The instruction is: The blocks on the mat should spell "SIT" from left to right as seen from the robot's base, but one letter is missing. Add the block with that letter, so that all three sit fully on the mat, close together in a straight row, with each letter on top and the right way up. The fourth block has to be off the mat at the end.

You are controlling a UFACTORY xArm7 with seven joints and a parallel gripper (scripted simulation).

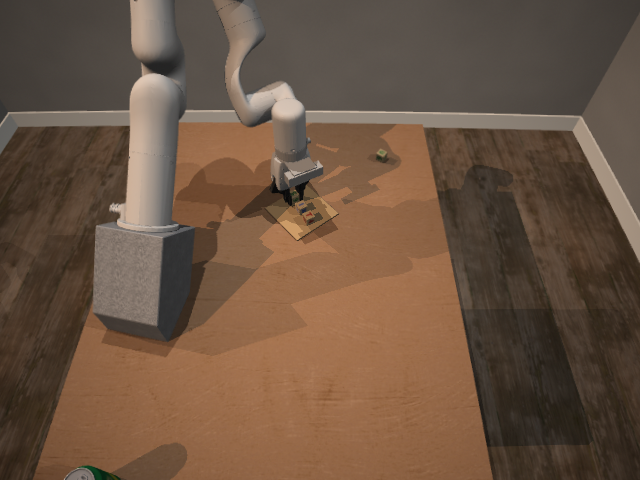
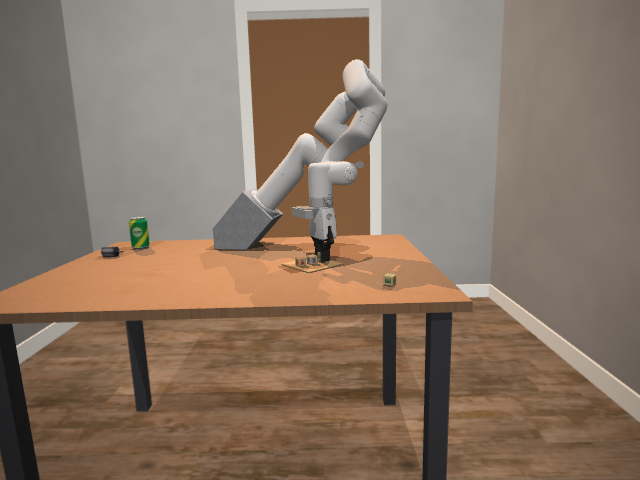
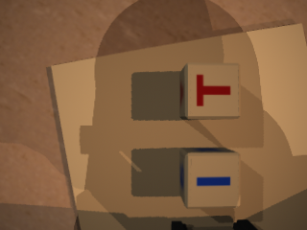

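My gripper is now 30 mm short of the tan mat, 30 mm to the left of it and 30 mm above it. Round my hand: green-lettered block 230 mm ahead, 210 mm to the left, 20 mm below; then small black object 80 mm behind, 780 mm to the right, 10 mm below; then green can 220 mm behind, 750 mm to the right, 30 mm above.
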